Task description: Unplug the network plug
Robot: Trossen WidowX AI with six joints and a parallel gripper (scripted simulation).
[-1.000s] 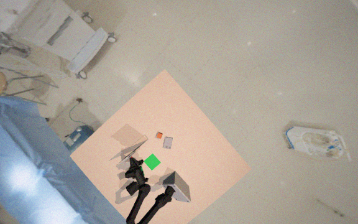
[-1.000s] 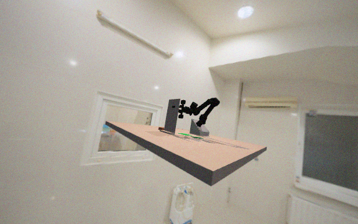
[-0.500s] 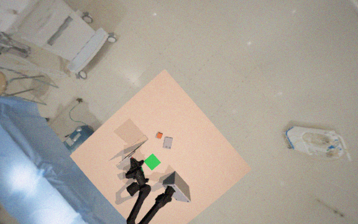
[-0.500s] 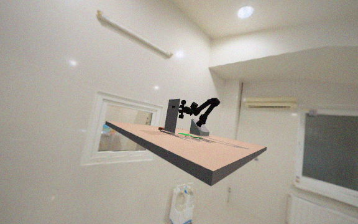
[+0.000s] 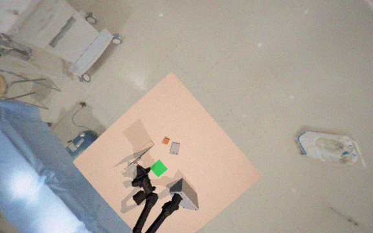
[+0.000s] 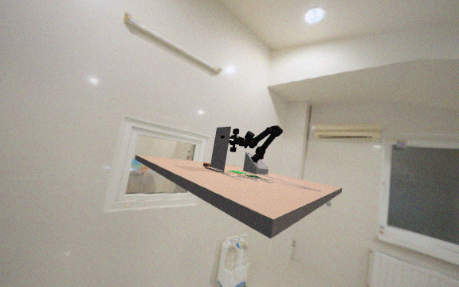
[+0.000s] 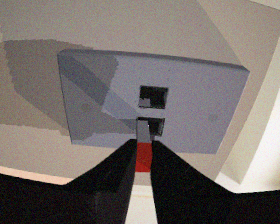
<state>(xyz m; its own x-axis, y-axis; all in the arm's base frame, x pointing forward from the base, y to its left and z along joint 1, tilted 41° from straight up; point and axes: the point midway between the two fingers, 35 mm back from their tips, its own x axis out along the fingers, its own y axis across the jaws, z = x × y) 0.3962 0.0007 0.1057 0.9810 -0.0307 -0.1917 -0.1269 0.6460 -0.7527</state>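
Right now my gripper tip is 250 mm above the green marked square, 170 mm past it and 10 mm to the right of it. Also, from my gripper tip: network plug 10 mm ahead; orange block 240 mm below, 200 mm to the right, 10 mm ahead; grey upright panel 100 mm below, 40 mm ahead, 10 mm to the left.
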